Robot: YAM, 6 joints.
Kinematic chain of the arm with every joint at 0, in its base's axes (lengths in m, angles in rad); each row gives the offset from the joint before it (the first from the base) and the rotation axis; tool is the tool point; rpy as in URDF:
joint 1: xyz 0 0 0.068 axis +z
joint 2: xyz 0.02 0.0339 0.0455 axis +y
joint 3: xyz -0.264 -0.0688 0 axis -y
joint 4: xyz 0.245 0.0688 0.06 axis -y
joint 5: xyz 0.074 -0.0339 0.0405 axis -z
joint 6: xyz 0.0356 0 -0.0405 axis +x
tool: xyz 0 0 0 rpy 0 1.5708 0
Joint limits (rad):
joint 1: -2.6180..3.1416
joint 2: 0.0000..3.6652
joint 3: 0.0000..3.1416
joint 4: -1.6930..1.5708
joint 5: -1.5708..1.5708
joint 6: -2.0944..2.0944
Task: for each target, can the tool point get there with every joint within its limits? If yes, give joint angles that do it. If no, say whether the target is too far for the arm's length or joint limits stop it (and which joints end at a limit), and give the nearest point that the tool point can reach.
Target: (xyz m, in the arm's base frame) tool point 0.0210 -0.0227 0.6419
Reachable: yes | joints 1.4728 1.0334 2.3384 -0.7936 0.7076 0.8523
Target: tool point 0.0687 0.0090 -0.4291
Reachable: no: joint limits stop it (at a limit: joint 2) | nearest point 0.1029 0.0135 -0.3501 | short by 0.086 m
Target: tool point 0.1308 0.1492 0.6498
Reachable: yes | joints -2.1193 0.8863 2.4235 -0.0034 -1.2580 0.2136
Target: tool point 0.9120 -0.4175 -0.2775
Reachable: no: too far | nearest point 0.5469 -0.2504 -0.1178 | short by 0.432 m
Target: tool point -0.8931 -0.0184 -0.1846
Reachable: no: too far | nearest point -0.6122 -0.0020 -0.0887 | short by 0.297 m
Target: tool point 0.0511 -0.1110 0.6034
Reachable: yes | joints 1.8530 0.9802 2.6848 -1.3549 0.5356 -1.5765
